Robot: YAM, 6 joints.
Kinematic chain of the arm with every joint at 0, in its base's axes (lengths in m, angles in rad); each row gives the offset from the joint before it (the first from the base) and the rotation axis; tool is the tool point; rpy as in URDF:
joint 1: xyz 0 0 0.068 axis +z
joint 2: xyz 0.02 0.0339 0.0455 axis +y
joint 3: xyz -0.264 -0.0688 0 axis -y
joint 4: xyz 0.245 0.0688 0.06 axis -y
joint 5: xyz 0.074 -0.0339 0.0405 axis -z
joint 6: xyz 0.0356 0 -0.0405 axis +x
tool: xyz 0 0 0 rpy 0 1.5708 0
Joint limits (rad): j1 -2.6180..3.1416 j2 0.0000..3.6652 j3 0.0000..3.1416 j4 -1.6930..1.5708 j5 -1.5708..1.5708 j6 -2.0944..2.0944
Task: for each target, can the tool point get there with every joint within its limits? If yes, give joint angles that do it. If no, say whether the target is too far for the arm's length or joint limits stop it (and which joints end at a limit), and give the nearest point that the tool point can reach.
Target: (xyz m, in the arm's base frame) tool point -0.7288 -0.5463 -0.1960
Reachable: no: too far | nearest point -0.4890 -0.3666 -0.0919 | short by 0.317 m
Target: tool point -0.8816 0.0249 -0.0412
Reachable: no: too far | nearest point -0.6357 0.0180 0.0029 | short by 0.250 m
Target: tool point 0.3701 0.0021 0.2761
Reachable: yes | joints -0.0106 1.8997 1.7428 -1.2903 -0.1697 0.0198
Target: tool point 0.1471 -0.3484 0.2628
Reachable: yes | joints -1.1980 1.9555 1.7648 -1.3147 -0.2860 0.4881
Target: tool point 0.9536 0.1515 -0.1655
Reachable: no: too far | nearest point 0.6126 0.0973 -0.0636 | short by 0.360 m
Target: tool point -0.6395 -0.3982 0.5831
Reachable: no: too far | nearest point -0.4644 -0.2892 0.4510 | short by 0.245 m
